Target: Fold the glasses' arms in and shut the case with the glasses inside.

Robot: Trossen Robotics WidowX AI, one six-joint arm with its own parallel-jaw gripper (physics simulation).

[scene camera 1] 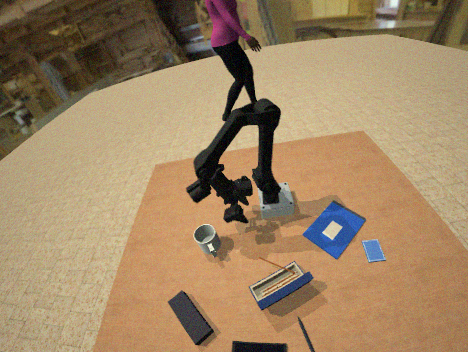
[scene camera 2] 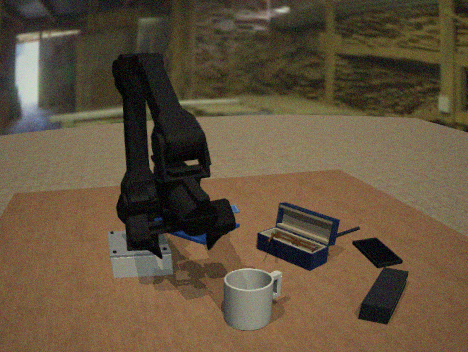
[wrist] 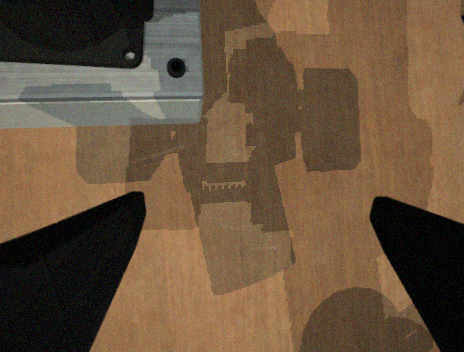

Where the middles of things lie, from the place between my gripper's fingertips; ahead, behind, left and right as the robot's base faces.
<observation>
I see the mug (scene camera 2: 248,293) 15 cm to the right of my hand, 9 cm ahead of it and 2 cm below it.
</observation>
